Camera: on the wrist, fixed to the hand. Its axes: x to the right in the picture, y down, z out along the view.
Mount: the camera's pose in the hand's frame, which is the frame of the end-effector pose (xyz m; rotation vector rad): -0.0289 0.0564 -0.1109 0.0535 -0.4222 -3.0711
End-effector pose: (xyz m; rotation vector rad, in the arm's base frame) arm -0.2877 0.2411 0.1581 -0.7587 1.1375 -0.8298
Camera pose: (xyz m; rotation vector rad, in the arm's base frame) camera -0.3908 0.2834 0.0956 1.4775 1.1475 1.7715
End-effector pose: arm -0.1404 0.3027 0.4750 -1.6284 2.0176 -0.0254
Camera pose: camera -0.2339 0.3094 0.5617 -2.2084 -1.8246 -0.5857
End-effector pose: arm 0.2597 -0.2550 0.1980 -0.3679 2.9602 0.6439
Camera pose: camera 0.2694 -0.2456 0.3250 -2.4233 -0.2645 -0.1052
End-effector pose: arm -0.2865 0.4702 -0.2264 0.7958 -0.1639 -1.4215
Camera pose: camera -0.1849 0.5371 -0.2655 -0.0118 -0.5635 1.6872
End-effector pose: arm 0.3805 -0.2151 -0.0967 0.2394 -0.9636 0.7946
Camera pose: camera 0.4030 -0.1330 -0.1919 1.3460 -0.0044 -2.0929
